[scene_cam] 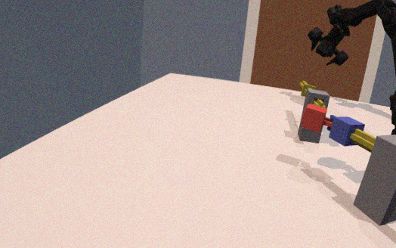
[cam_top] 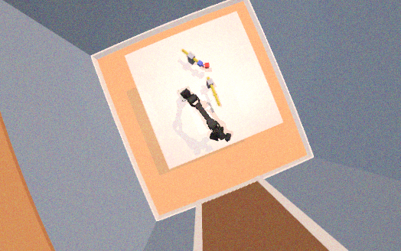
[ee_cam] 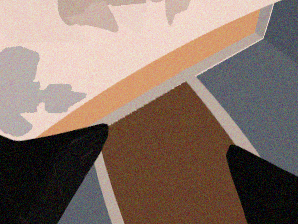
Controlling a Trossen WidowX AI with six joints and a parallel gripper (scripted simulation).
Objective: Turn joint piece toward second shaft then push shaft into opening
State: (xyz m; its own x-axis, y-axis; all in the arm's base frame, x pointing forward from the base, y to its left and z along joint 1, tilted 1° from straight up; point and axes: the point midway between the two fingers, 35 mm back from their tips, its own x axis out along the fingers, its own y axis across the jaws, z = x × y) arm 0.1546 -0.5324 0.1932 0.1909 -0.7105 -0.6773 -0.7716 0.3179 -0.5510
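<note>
The red square joint piece lies 73 cm to the left of my gripper tip, 13 cm ahead of it and 8 cm below it.
</note>
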